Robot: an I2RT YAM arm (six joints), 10 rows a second.
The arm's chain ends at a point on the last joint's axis. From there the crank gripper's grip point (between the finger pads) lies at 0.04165 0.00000 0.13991 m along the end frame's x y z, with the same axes.
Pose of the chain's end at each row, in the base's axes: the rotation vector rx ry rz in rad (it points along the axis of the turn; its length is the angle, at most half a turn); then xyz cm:
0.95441, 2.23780, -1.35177, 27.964, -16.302, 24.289
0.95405, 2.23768, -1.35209, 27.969, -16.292, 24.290
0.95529, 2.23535, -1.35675, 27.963, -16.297, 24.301
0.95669, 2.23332, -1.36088, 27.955, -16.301, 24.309
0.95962, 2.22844, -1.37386, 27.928, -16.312, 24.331
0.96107, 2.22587, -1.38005, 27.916, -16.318, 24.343
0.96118, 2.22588, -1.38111, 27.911, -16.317, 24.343
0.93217, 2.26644, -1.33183, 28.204, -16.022, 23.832
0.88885, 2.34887, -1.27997, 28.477, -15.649, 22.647
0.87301, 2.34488, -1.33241, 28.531, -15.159, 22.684
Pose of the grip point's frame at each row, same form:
0.95441, 2.23780, -1.35177, 24.446, -27.051, 15.060
0.95405, 2.23768, -1.35209, 24.452, -27.045, 15.065
0.95529, 2.23535, -1.35675, 24.413, -27.069, 15.111
0.95669, 2.23332, -1.36088, 24.374, -27.089, 15.150
0.95962, 2.22844, -1.37386, 24.247, -27.147, 15.267
0.96107, 2.22587, -1.38005, 24.189, -27.176, 15.326
0.96118, 2.22588, -1.38111, 24.174, -27.177, 15.332
0.93217, 2.26644, -1.33183, 24.793, -26.653, 14.428
0.88885, 2.34887, -1.27997, 25.129, -25.831, 12.736
0.87301, 2.34488, -1.33241, 24.872, -25.604, 13.166

